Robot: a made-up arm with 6 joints. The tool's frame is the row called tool.
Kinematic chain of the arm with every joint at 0, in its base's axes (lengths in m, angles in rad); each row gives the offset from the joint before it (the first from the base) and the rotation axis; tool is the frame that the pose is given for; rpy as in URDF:
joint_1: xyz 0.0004 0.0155 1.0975 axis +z
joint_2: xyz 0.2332 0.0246 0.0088 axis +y
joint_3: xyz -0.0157 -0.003 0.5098 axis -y
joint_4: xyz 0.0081 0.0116 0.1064 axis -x
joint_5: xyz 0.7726 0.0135 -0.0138 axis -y
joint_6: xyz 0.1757 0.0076 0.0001 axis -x
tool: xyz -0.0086 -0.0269 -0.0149 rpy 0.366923 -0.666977 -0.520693
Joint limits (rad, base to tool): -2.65..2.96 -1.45..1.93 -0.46..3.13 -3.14..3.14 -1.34..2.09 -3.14..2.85
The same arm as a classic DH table. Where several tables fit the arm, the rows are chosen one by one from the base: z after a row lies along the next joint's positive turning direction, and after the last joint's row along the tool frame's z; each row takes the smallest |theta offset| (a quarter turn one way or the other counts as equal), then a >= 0, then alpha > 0; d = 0 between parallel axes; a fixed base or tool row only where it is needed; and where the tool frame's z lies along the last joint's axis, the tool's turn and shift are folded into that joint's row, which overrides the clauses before.
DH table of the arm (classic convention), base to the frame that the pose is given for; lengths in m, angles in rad. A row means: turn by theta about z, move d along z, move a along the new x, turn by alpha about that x. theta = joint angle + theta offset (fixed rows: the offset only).
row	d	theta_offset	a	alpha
base (fixed)	0	1.545	0.0155	0
joint_1	1.1063	-1.545	0.2332	-1.5708
joint_2	0	1.54	-0.51	3.1416
joint_3	-0.0332	-0.0308	-0.1064	1.5708
joint_4	-0.7807	0	0.0138	-1.5708
joint_5	-0.0211	0	-0.0001	1.5708
joint_6	-0.1541	1.5382	0.0274	-0.8239
tool (fixed)	-0.0191	1.1913	0	0
Joint limits (rad, base to tool): -2.65..2.96 -1.45..1.93 -0.46..3.13 -3.14..3.14 -1.34..2.09 -3.14..2.85

